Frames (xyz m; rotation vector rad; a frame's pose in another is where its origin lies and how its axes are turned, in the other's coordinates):
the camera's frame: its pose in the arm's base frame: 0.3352 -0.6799 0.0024 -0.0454 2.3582 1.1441
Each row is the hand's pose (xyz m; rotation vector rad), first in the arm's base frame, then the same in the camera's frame.
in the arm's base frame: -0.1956 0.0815 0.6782 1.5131 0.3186 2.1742
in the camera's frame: 0.2916 1.1104 -0.0109 -1.2020 -1.0216 1.4257
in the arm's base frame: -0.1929 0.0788 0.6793 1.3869 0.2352 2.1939
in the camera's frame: 0.2883 1.1088 -0.0123 -1.3009 -1.0689 1.3306
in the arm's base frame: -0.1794 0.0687 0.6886 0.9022 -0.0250 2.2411
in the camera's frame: 0.2704 1.1057 -0.0187 -1.6428 -1.1727 0.9343
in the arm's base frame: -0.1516 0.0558 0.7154 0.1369 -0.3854 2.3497
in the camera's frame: 0.2315 1.1100 -0.0300 -2.1745 -1.0298 0.3200
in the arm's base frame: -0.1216 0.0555 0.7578 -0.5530 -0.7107 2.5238
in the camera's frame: 0.1859 1.1332 -0.0389 -2.6316 -0.5409 -0.1097
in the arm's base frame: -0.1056 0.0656 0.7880 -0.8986 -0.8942 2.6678
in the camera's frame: 0.1600 1.1576 -0.0400 -2.8360 -0.1335 -0.2208
